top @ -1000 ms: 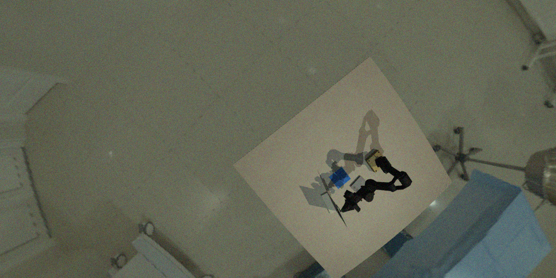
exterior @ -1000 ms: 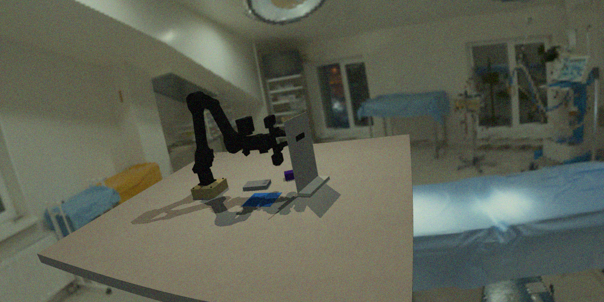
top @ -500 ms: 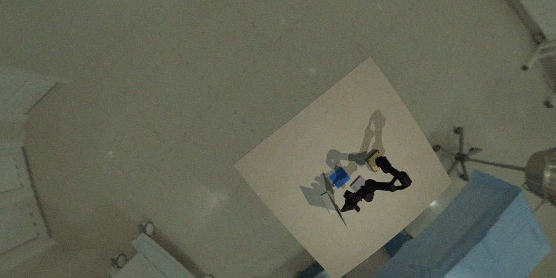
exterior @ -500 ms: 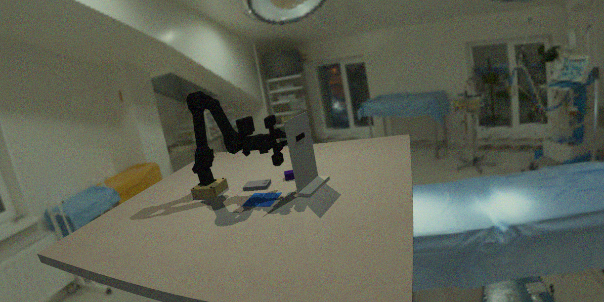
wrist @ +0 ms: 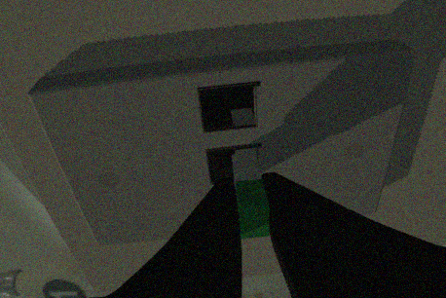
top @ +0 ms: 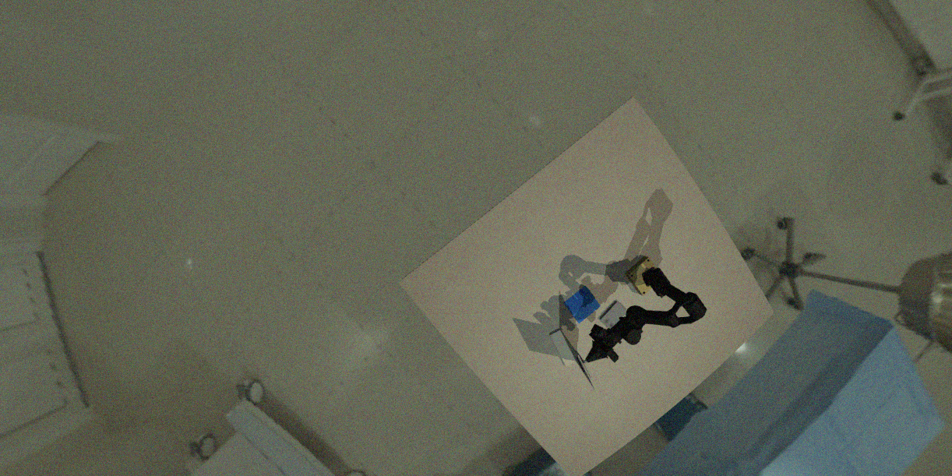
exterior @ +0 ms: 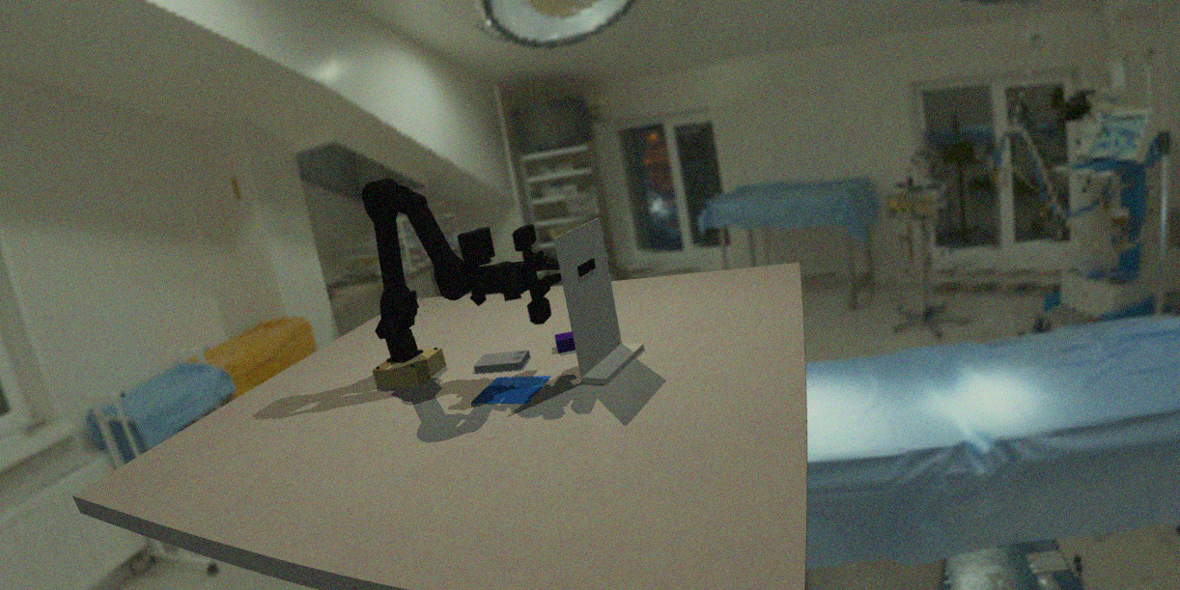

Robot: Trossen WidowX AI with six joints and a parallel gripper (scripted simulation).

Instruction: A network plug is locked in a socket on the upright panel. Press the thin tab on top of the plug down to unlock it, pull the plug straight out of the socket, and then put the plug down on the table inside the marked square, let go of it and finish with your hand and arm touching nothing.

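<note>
Now: the blue marked square 11 cm behind my gripper tip, 13 cm to the right of it and 20 cm below it. Round my gripper tip: purple block: 11 cm behind, 8 cm to the left, 18 cm below; then grey upright panel: 3 cm ahead, 7 cm below; then network plug: right at my gripper tip.
</note>
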